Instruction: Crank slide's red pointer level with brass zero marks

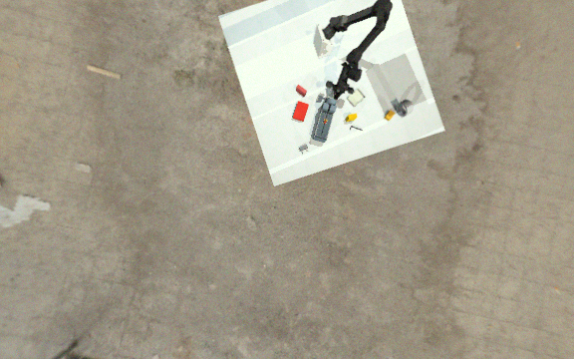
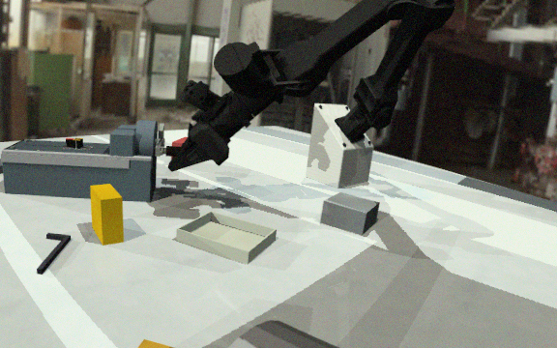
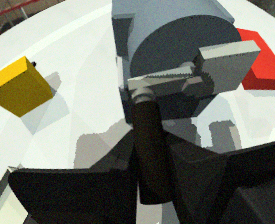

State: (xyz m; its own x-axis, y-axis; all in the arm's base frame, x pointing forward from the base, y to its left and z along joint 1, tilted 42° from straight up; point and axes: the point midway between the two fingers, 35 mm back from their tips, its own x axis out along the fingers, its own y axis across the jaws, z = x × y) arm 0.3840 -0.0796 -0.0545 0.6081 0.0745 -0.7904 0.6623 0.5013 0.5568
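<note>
The red pointer is 12 cm ahead of my gripper tip, 14 cm to the right of it and 3 cm above it. Also, from my gripper tip: shallow grey tray (4 cm ahead, 17 cm to the left, 5 cm below); then dark crank handle (1 cm behind, 1 cm to the left, 3 cm above); then yellow block (15 cm ahead, 6 cm to the left, 2 cm below).
</note>
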